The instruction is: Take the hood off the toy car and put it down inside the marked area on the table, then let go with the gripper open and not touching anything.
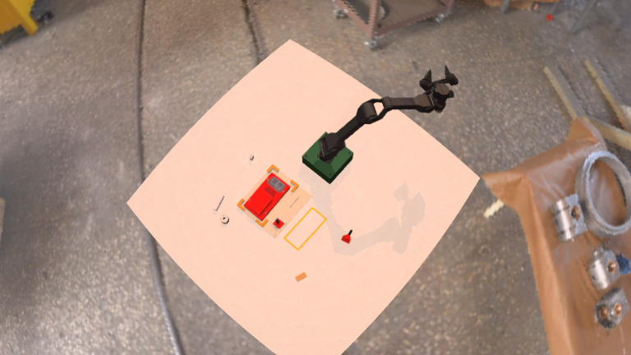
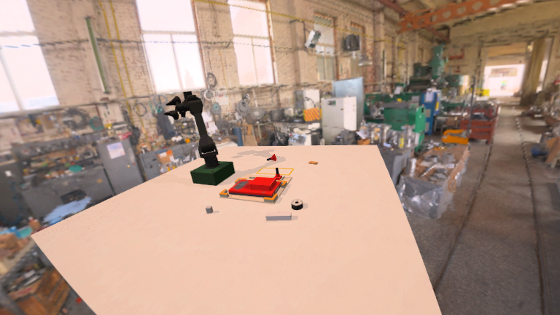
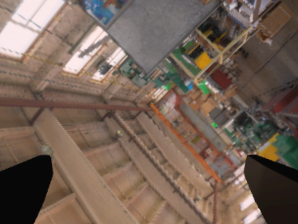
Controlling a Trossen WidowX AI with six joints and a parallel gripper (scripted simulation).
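The red hood lies 88 cm ahead of my gripper tip, 37 cm below it and 29 cm to the right of it. Also, from my gripper tip: grey bar (101 cm ahead, 45 cm to the right, 40 cm below); then black ring (105 cm ahead, 40 cm below, 37 cm to the right).
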